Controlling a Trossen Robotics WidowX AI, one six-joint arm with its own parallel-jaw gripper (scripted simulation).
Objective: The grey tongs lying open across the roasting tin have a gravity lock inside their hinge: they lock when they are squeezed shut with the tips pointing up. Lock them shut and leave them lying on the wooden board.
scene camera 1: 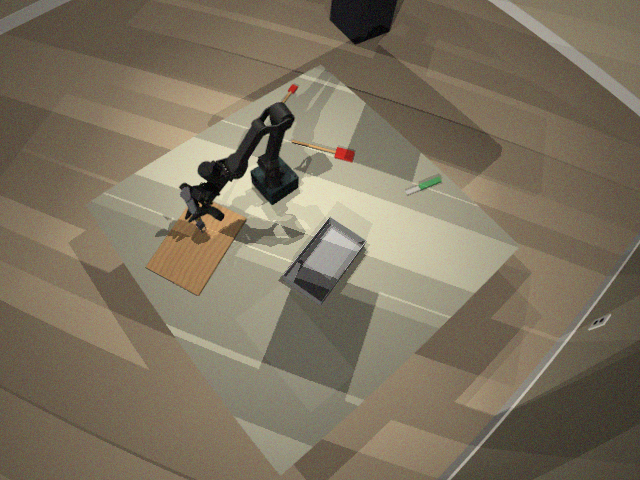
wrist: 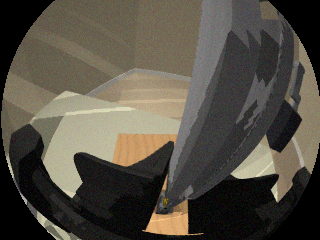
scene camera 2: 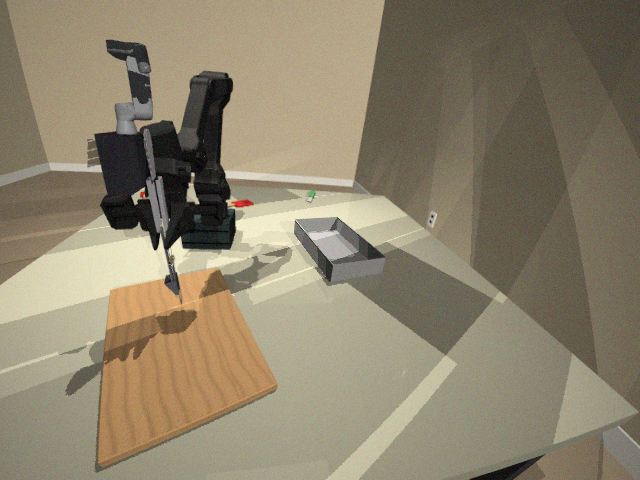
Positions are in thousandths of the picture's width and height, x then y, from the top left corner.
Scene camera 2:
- my gripper: 251, 518
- wooden board: 262, 766
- grey roasting tin: 532, 526
